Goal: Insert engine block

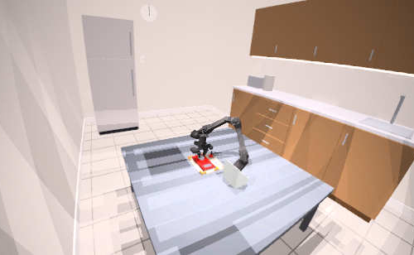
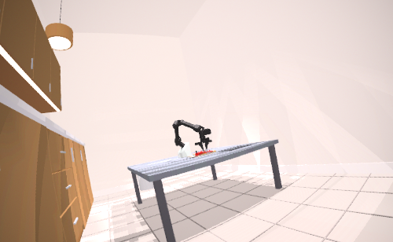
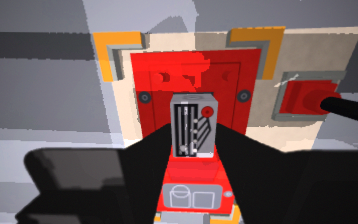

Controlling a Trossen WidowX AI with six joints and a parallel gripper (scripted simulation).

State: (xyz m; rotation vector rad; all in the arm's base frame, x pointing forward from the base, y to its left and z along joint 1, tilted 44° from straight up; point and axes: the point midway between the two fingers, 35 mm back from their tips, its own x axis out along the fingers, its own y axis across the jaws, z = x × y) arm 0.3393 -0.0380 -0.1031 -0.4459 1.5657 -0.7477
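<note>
Now: the engine block 10 mm below my gripper tip. Also, from my gripper tip: black stem: 110 mm to the right, 10 mm below.
</note>
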